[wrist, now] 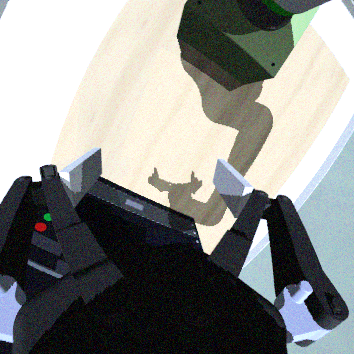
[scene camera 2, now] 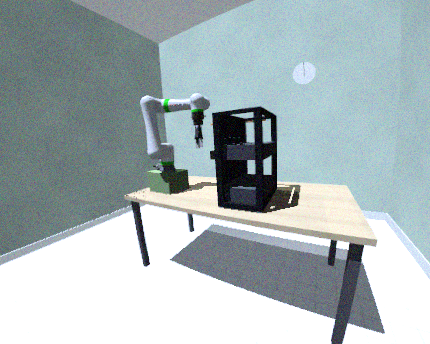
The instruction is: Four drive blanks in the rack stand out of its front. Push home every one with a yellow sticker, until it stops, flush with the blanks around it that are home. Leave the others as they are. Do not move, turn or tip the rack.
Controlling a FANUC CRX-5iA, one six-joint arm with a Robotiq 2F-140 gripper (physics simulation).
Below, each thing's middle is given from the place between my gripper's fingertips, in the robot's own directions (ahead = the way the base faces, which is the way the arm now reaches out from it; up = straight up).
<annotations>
I see the black rack (scene camera 2: 231, 152) 370 mm ahead of my hand, 80 mm below it and 60 mm to the left of it.
</annotations>
